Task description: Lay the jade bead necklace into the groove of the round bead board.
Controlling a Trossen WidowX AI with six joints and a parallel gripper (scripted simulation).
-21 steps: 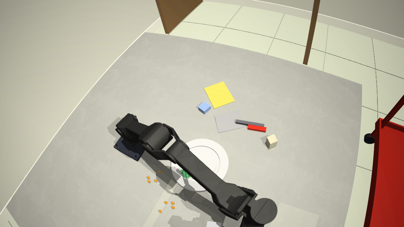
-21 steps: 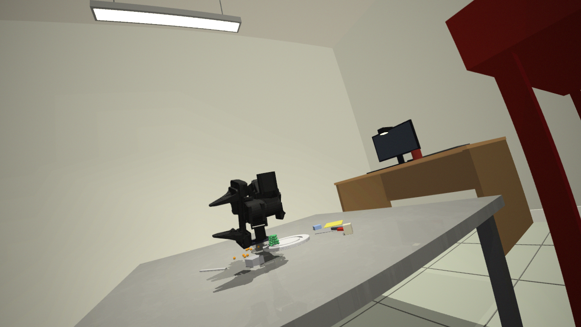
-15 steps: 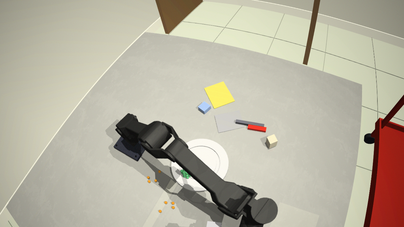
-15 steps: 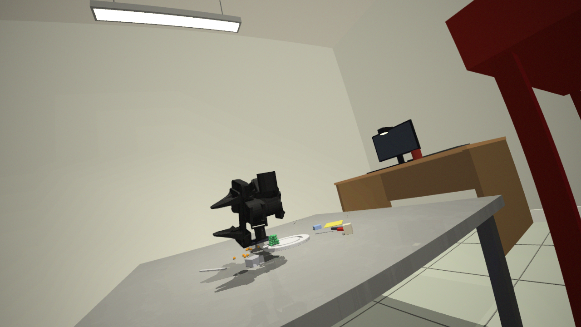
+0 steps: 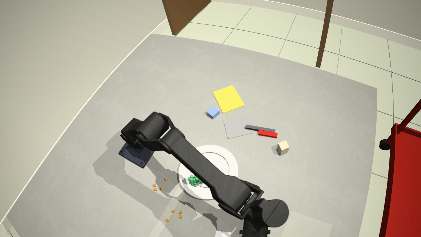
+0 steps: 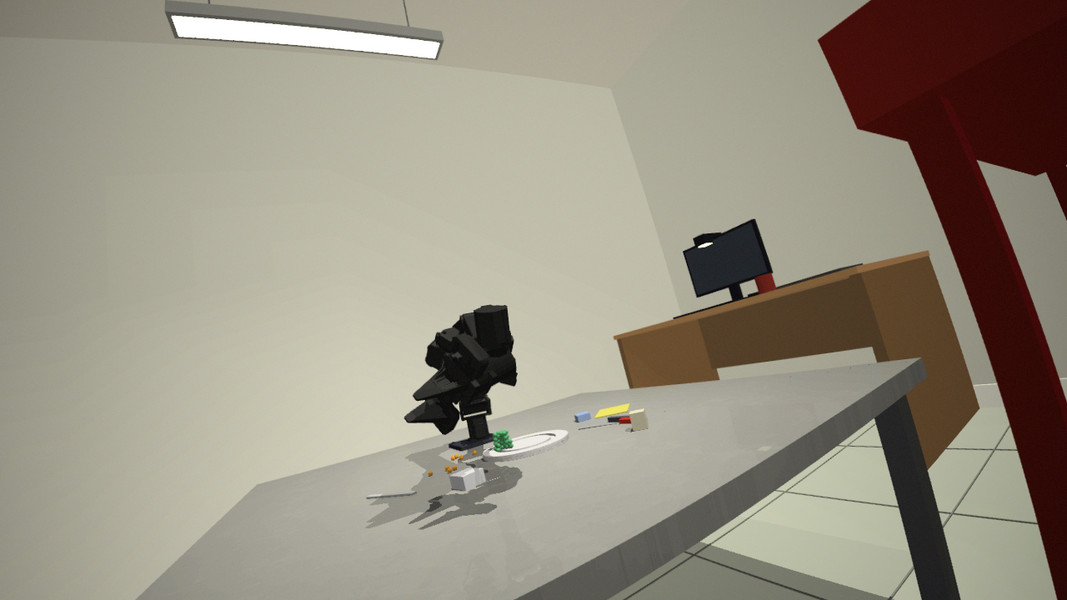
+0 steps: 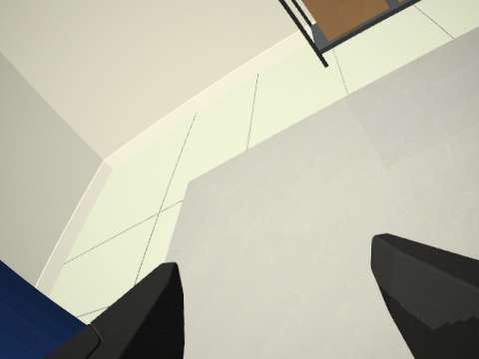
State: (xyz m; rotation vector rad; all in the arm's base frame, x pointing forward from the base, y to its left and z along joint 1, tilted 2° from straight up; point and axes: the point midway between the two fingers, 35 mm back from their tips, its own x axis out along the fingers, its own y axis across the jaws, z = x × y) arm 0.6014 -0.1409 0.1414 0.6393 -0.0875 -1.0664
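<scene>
Right now the inner disc is 330 mm behind my gripper tip, 230 mm to the left of it and 150 mm below it. The rest, counted from my gripper tip: grey rod (240 mm behind, 160 mm below, 70 mm to the right); cream cube (430 mm to the left, 160 mm behind, 140 mm below); bead board (330 mm behind, 230 mm to the left, 160 mm below).
</scene>
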